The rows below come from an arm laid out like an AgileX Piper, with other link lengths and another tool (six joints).
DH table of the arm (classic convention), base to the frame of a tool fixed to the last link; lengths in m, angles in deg. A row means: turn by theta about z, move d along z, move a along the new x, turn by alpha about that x. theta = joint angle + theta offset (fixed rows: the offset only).
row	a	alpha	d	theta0
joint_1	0	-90	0.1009	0
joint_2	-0.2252	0	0	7.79
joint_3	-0.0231	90	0	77.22
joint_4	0	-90	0.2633	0
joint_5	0	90	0	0
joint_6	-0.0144	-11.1	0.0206	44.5
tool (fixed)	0	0	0.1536	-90
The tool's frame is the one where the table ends.
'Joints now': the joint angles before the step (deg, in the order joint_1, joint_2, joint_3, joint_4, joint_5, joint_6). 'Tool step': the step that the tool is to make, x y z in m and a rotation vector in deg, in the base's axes. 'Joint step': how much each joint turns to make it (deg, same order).
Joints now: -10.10, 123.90, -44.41, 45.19, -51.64, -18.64
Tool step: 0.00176, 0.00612, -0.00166, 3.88, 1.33, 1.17
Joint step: 0.00, -2.27, 0.51, -0.12, 5.32, 0.01
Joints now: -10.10, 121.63, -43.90, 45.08, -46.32, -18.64
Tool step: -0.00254, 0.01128, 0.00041, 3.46, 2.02, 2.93
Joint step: 0.00, -3.61, 2.28, -1.86, 5.46, 0.00
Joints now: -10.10, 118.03, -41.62, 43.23, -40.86, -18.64
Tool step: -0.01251, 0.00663, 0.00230, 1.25, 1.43, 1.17
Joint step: 0.05, -3.63, 3.87, -0.75, 1.88, 0.00
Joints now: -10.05, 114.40, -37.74, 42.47, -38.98, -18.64
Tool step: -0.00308, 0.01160, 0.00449, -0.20, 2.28, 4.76
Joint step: 0.01, -3.59, 2.48, -2.80, 3.15, -2.38
